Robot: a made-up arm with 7 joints.
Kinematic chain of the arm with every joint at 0, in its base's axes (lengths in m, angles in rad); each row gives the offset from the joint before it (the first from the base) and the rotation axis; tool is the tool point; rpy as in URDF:
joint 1: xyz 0 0 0.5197 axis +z
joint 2: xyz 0 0 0 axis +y
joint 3: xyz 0 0 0.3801 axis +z
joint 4: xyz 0.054 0 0 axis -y
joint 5: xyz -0.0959 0 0.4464 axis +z
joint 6: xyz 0 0 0 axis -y
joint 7: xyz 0.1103 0 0 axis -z
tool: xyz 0 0 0 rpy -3.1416 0 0
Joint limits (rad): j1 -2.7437..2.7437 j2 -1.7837..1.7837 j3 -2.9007..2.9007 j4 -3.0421..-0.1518 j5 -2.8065..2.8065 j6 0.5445..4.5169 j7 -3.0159..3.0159
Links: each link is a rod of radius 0.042 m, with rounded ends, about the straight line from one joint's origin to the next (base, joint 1, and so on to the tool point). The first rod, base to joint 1, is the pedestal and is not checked.
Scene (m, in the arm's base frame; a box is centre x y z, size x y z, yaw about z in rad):
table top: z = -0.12
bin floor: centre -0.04 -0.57 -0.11 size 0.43 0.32 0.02 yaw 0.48
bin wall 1: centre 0.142 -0.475 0 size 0.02 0.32 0.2 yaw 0.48
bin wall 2: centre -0.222 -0.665 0 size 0.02 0.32 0.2 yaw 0.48
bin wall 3: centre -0.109 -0.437 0 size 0.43 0.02 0.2 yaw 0.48
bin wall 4: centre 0.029 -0.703 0 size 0.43 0.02 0.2 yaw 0.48
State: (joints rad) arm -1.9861 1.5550 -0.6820 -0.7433 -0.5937 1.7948 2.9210
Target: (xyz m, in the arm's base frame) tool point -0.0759 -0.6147 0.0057
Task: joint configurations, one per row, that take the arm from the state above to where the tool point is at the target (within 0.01 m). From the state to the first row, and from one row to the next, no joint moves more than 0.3 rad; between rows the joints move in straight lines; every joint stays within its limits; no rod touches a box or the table.
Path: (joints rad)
1: -1.8452 1.3903 -0.5813 -1.0336 -0.6015 1.7509 2.9210
2: -1.7043 1.2256 -0.4806 -1.3240 -0.6092 1.7070 2.9210
3: -1.5634 1.0609 -0.3800 -1.6143 -0.6170 1.6631 2.9210
4: -1.4225 0.8962 -0.2793 -1.9047 -0.6247 1.6192 2.9210
5: -1.4565 1.1724 -0.2530 -1.6921 -0.6231 1.6694 2.9210
6: -1.4906 1.4487 -0.2266 -1.4795 -0.6214 1.7197 2.9210

